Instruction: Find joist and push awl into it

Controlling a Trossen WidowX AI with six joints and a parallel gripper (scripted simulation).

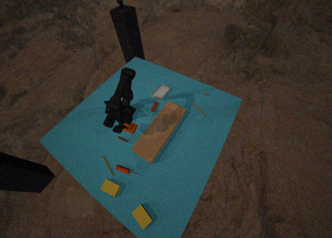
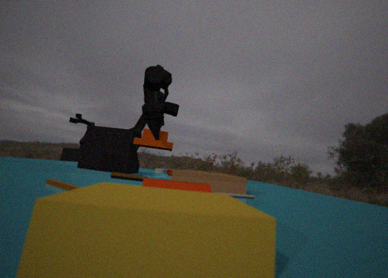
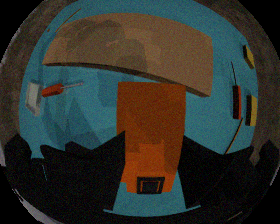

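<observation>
The awl is 120 mm below my gripper tip, 80 mm to the right of it and 10 mm behind it. Round my gripper tip: stud finder (20 mm behind, 20 mm above, 10 mm to the right); white tray (470 mm to the left, 110 mm below, 50 mm behind).
</observation>
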